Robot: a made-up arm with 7 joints. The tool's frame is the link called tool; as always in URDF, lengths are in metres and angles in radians.
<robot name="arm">
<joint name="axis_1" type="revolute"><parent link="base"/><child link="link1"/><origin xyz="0.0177 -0.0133 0.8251" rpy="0.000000 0.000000 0.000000"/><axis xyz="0 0 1"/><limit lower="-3.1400" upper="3.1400" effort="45" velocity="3"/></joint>
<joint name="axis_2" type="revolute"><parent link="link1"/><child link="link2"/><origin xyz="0.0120 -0.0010 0.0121" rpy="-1.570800 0.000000 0.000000"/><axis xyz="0 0 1"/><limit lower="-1.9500" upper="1.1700" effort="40" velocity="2.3"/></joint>
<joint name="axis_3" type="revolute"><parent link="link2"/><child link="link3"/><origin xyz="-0.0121 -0.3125 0.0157" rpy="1.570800 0.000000 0.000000"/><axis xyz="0 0 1"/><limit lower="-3.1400" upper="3.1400" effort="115" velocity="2.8"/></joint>
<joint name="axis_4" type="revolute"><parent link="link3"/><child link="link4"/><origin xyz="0.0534 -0.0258 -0.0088" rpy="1.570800 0.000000 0.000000"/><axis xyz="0 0 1"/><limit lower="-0.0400" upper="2.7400" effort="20" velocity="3"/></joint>
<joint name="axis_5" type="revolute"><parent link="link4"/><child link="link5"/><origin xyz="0.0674 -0.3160 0.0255" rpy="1.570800 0.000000 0.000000"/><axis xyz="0 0 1"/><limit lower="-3.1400" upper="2.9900" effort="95" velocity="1.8"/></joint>
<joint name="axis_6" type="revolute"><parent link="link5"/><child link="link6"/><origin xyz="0.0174 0.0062 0.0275" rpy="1.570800 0.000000 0.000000"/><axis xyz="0 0 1"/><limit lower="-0.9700" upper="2.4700" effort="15" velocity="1.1"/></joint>
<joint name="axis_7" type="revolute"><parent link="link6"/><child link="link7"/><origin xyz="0.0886 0.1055 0.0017" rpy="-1.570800 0.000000 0.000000"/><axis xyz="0 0 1"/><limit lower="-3.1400" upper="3.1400" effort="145" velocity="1"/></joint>
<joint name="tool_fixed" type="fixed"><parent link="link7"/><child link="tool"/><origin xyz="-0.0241 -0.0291 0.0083" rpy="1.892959 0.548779 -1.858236"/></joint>
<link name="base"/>
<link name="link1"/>
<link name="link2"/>
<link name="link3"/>
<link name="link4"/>
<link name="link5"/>
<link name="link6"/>
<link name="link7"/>
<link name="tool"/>
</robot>
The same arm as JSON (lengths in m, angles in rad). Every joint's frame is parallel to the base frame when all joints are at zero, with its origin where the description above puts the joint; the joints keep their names.
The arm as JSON. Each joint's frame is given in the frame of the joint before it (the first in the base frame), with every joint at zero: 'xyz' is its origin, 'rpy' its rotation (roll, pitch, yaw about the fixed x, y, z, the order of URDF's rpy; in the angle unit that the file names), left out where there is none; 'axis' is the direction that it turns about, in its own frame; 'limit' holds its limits. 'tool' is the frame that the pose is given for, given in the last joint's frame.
{"units": {"length": "m", "angle": "rad"}, "joints": [{"name": "axis_1", "type": "revolute", "origin": {"xyz": [0.0177, -0.0133, 0.8251]}, "axis": [0.0, 0.0, 1.0], "limit": {"lower": -3.14, "upper": 3.14}}, {"name": "axis_2", "type": "revolute", "origin": {"xyz": [0.012, -0.001, 0.0121]}, "axis": [0.0, 1.0, 0.0], "limit": {"lower": -1.95, "upper": 1.17}}, {"name": "axis_3", "type": "revolute", "origin": {"xyz": [-0.0121, 0.0157, 0.3125]}, "axis": [0.0, 0.0, 1.0], "limit": {"lower": -3.14, "upper": 3.14}}, {"name": "axis_4", "type": "revolute", "origin": {"xyz": [0.0534, -0.0258, -0.0088]}, "axis": [0.0, -1.0, 0.0], "limit": {"lower": -0.04, "upper": 2.74}}, {"name": "axis_5", "type": "revolute", "origin": {"xyz": [0.0674, -0.0255, -0.316]}, "axis": [0.0, 0.0, -1.0], "limit": {"lower": -3.14, "upper": 2.99}}, {"name": "axis_6", "type": "revolute", "origin": {"xyz": [0.0174, -0.0062, -0.0275]}, "axis": [0.0, 1.0, 0.0], "limit": {"lower": -0.97, "upper": 2.47}}, {"name": "axis_7", "type": "revolute", "origin": {"xyz": [0.0886, 0.0017, -0.1055]}, "axis": [0.0, 0.0, -1.0], "limit": {"lower": -3.14, "upper": 3.14}}], "tool": {"origin": {"xyz": [-0.0241, 0.0291, -0.0083], "rpy": [-1.2486, -0.5488, 1.8582]}}}
